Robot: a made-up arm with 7 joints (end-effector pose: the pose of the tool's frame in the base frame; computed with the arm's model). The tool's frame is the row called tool.
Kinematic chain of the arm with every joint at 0, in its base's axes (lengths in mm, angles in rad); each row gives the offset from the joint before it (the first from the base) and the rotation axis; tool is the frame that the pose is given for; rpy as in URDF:
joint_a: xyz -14.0 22.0 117.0 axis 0 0.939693 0.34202
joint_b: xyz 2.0 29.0 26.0 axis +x
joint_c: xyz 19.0 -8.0 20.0 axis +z
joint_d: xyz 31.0 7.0 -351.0 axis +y
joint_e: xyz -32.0 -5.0 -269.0 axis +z
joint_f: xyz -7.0 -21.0 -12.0 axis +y
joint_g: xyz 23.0 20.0 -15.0 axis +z
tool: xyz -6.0 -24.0 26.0 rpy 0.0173 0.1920 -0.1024
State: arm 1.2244 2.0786 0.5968 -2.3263 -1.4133 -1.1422 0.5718
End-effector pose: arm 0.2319 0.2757 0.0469 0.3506 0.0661 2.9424
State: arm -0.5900 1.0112 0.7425 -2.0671 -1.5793 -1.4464 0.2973
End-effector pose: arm 0.2061 0.3298 0.2962 -2.0117 0.7431 1.8566
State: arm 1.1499 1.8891 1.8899 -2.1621 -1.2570 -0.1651 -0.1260
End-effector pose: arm 0.2100 0.2198 0.3634 -2.0521 0.2327 1.0196
Working (the frame after each row of the table, in the pose's form):
after joint_a: -0.0140 0.0220 0.1170 0.0000 1.0806 0.3933
after joint_b: 0.0001 0.0546 0.1332 1.6503 1.0926 -0.7403
after joint_c: 0.0011 0.0425 0.1072 1.8178 -0.6845 0.5239
after joint_d: 0.0094 0.3656 0.2478 -1.7357 1.9067 1.7887
after joint_e: 0.1942 0.2015 0.3588 -2.0979 0.4336 1.1994
after joint_f: 0.2102 0.2079 0.3771 -1.9797 0.3575 1.3600
after joint_g: 0.2187 0.1870 0.3518 -1.9678 0.2287 1.2805

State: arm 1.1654 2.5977 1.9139 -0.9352 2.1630 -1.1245 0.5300
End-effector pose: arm 0.3969 0.2085 0.4500 1.3704 2.7827 -0.3520
Working (the frame after each row of the table, in the pose's form):
after joint_a: -0.0140 0.0220 0.1170 0.0000 1.0951 0.3986
after joint_b: 0.0001 0.0546 0.1330 2.2194 0.8835 -1.2350
after joint_c: -0.0096 0.0532 0.1060 1.7572 -1.1465 -0.1804
after joint_d: 0.2051 0.2565 0.2978 1.6894 -1.7768 -1.0827
after joint_e: 0.4220 0.2268 0.4575 -0.6940 -2.0849 0.0420
after joint_f: 0.4247 0.2030 0.4652 0.6904 2.8874 -0.4956
after joint_g: 0.4127 0.2346 0.4690 1.3888 2.5439 -0.4162

